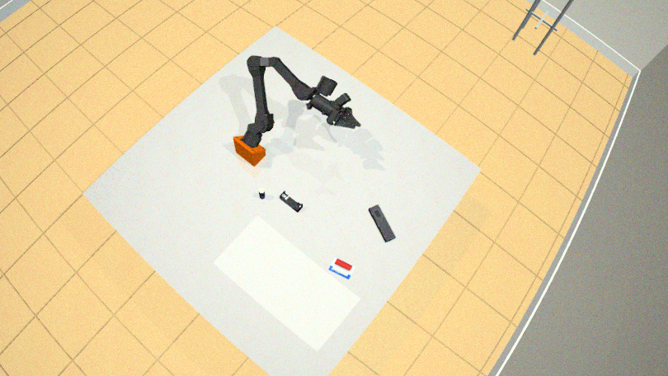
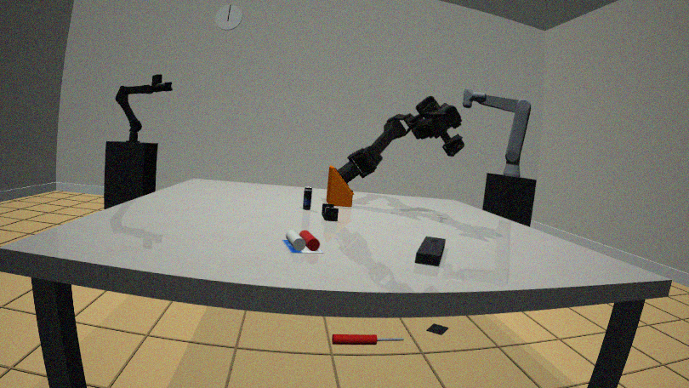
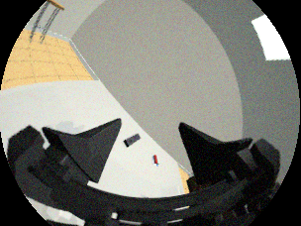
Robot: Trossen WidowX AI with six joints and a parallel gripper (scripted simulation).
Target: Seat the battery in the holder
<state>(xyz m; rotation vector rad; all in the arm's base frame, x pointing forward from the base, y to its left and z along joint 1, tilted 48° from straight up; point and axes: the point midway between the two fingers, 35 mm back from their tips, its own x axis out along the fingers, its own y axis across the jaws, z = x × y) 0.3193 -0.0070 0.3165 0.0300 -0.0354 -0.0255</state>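
The battery is 360 mm to the right of my gripper tip, 260 mm below it and 190 mm behind it.
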